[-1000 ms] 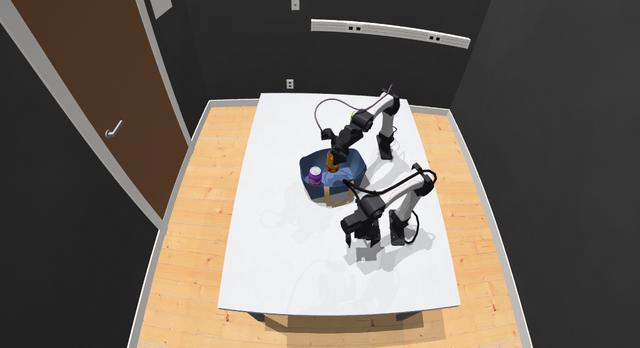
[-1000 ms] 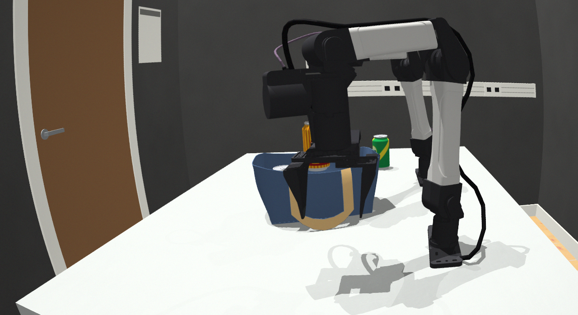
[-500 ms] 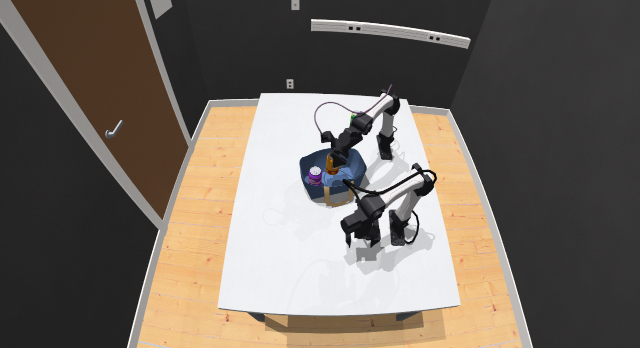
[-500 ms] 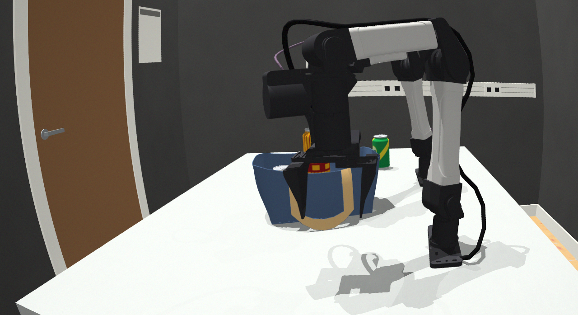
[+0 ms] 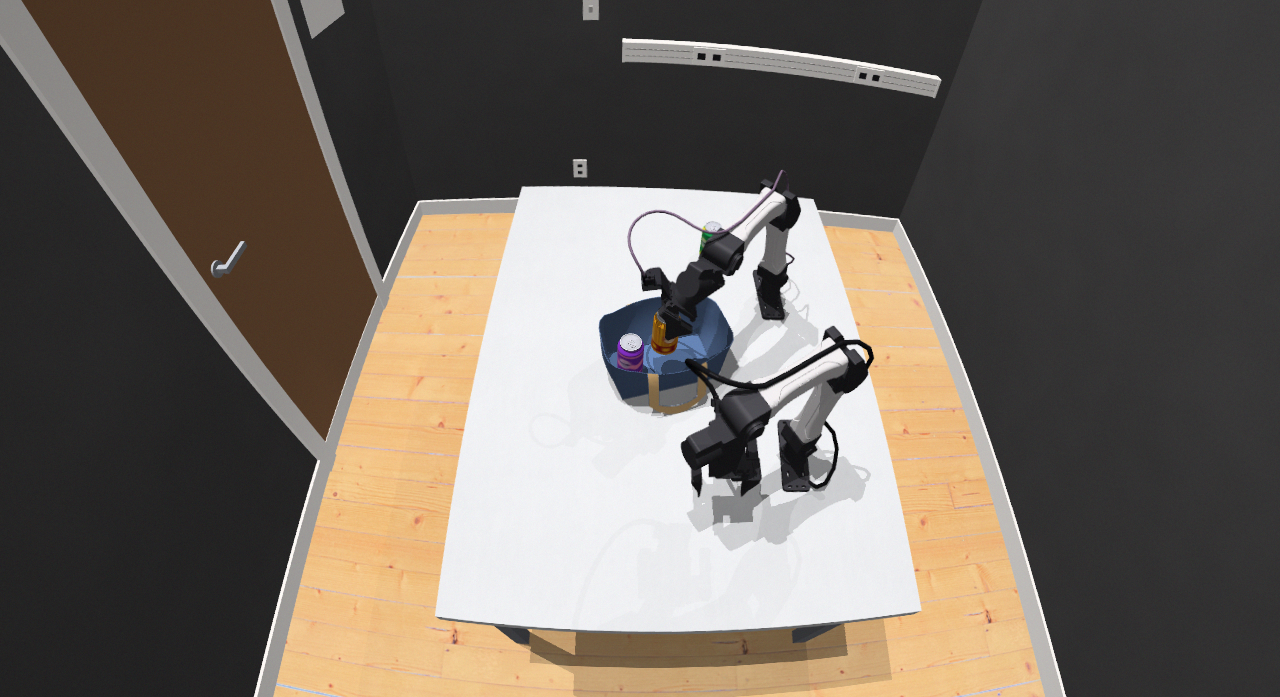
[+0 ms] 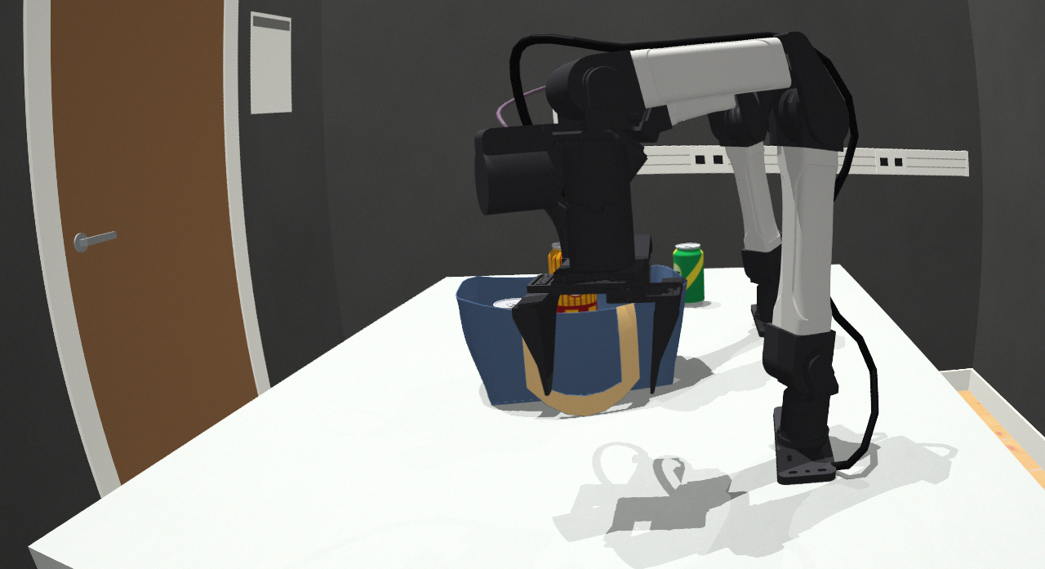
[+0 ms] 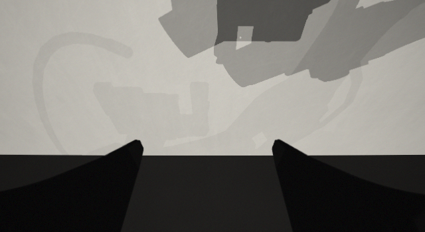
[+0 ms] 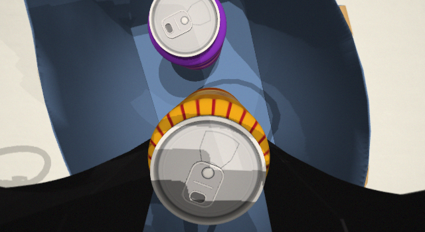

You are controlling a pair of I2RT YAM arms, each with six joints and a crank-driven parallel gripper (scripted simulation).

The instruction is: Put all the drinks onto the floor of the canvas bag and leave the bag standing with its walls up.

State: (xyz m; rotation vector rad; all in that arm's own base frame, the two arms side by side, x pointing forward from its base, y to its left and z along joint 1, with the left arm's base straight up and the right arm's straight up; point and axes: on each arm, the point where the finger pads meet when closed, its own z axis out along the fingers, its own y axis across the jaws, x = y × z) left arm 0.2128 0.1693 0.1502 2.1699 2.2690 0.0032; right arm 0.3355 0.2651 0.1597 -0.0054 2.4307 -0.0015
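Note:
My right gripper is now 15 cm past the green can, 44 cm to the left of it and 10 cm above it. Also, from my right hand: purple can (9 cm ahead, 2 cm to the left, 9 cm below); orange can (2 cm below).

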